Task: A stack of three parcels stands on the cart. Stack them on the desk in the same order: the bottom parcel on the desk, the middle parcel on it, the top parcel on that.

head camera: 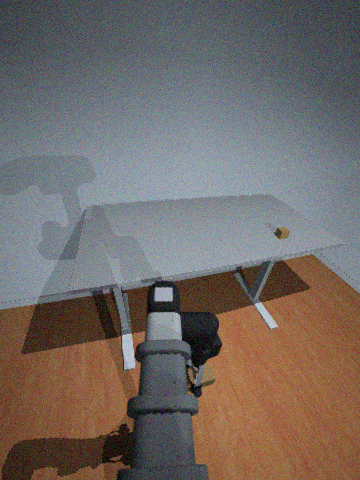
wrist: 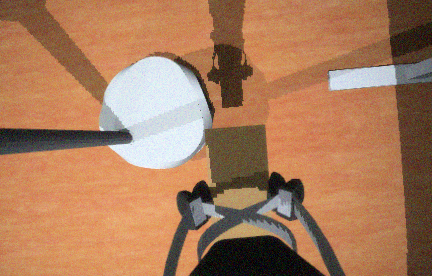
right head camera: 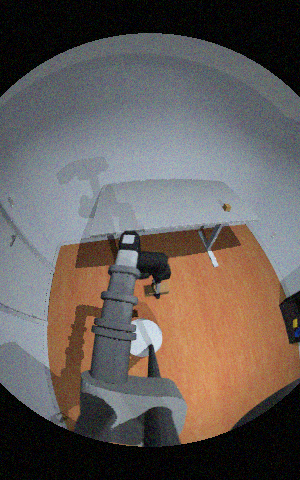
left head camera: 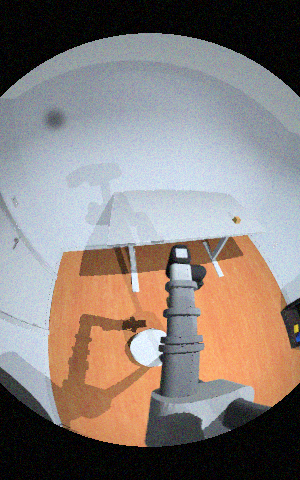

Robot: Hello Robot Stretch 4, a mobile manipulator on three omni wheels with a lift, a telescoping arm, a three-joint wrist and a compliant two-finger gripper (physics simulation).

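Places are measured from the robot's base along level axes (x right, y ahead, z up), in millimetres.
Pixels of known places: gripper, fingertip midpoint: (head camera: 191, 379) (wrist: 238, 191) (right head camera: 155, 289); robot's base, link origin: (wrist: 165, 116) (right head camera: 142, 336) (left head camera: 150, 346).
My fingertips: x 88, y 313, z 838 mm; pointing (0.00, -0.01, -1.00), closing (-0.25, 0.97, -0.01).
For each thing: its top centre in the pictures, then the offset to it from my fingertips. Level surfaces: height alone.
- brown box-shaped parcel, top centre: (wrist: 240, 202) (head camera: 192, 375) (right head camera: 155, 287) dx +3, dy +1, dz +28 mm
- white desk, surface height: dz +85 mm
- small orange-brown parcel, top centre: (head camera: 283, 229) (right head camera: 227, 204) (left head camera: 237, 217) dx +604, dy +684, dz +135 mm
My gripper (head camera: 196, 385) (wrist: 238, 191) is shut on a brown box-shaped parcel (head camera: 208, 376) (right head camera: 164, 290) (wrist: 237, 155), which juts out past the fingertips in the wrist view. Gripper and parcel are over the floor, in front of the desk. The white desk (head camera: 210, 225) (left head camera: 180, 215) (right head camera: 175, 200) stands ahead against the wall. A small orange-brown parcel (head camera: 282, 233) (left head camera: 236, 220) (right head camera: 227, 207) sits alone on the desk toward its right end. The cart does not show in these views.
A white round disc (left head camera: 146, 347) (right head camera: 150, 337) (wrist: 160, 100) is low beside the arm. A desk foot (head camera: 128, 350) (wrist: 360, 78) reaches out over the floor. A dark shelf unit (left head camera: 288, 320) (right head camera: 285, 317) stands at the right edge. Walls are behind the desk and at left.
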